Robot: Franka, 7 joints.
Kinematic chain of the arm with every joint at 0, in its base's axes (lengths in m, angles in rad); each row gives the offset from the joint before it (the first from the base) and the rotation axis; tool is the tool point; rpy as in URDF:
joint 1: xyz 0 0 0.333 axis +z
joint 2: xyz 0 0 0 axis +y
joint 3: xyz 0 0 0.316 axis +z
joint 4: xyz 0.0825 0 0 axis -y
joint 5: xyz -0.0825 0 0.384 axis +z
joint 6: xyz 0 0 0 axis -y
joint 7: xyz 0.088 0 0 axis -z
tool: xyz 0 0 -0.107 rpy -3.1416 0 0
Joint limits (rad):
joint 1: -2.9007..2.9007
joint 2: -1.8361..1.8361
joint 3: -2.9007..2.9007
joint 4: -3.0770..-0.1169
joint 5: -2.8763..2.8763
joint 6: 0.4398..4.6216
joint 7: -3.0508..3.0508
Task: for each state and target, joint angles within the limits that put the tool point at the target. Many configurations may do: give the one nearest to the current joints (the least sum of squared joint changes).
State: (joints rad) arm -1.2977 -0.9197 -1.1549 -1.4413 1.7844 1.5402 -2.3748
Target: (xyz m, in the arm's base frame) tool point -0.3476 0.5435 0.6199
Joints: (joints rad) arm -1.8543 -1.3838 -1.4105 -1.4541 1.7397 1.3343 -2.3748
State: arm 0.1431 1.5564 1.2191 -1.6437 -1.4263 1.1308 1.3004
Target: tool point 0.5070 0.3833 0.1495
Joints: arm -0.0811 1.3611 1.2580 -1.4728 -1.4743 1.1043 1.3004
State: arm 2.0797 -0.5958 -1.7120 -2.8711 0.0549 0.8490 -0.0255
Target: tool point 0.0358 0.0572 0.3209
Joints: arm 2.0630 -0.6657 -1.6459 -3.0763 0.1760 0.5881 -0.0255
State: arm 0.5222 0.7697 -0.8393 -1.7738 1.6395 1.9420 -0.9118
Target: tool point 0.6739 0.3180 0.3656
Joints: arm 0.8283 0.7160 -0.6322 -1.4286 1.6932 1.9371 -0.9118
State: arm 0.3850 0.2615 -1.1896 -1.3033 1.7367 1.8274 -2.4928
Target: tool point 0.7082 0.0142 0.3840
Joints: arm 0.5941 0.6688 -0.8734 -1.5699 1.6844 1.7746 -2.4928
